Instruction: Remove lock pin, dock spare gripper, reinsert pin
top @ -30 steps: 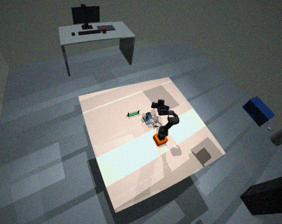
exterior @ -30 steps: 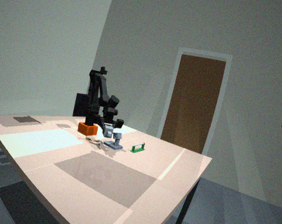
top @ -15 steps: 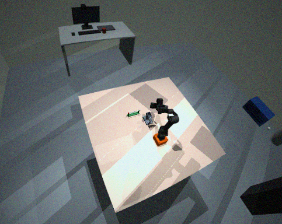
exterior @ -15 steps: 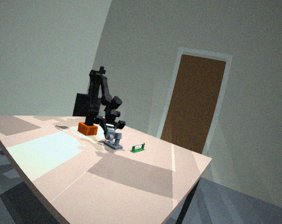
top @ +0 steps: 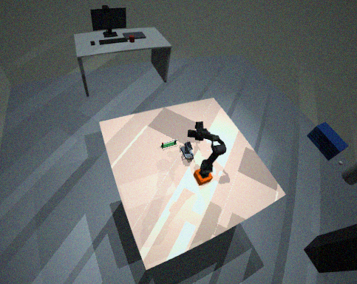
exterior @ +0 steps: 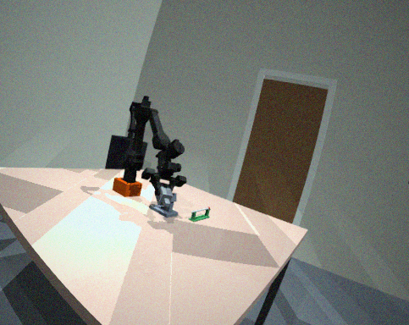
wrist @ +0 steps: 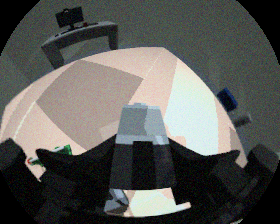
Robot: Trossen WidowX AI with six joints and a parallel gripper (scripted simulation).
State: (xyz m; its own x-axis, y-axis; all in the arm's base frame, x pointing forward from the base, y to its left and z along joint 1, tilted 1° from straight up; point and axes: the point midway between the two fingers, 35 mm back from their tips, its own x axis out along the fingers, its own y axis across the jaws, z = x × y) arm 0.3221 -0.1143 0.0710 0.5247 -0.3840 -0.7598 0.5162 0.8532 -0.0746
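My gripper tip is 60 mm short of the green cradle, 240 mm to the right of it and 90 mm above it. Round my gripper tip: mount (60 mm behind, 120 mm to the left, 60 mm below); spare gripper (right at my gripper tip).
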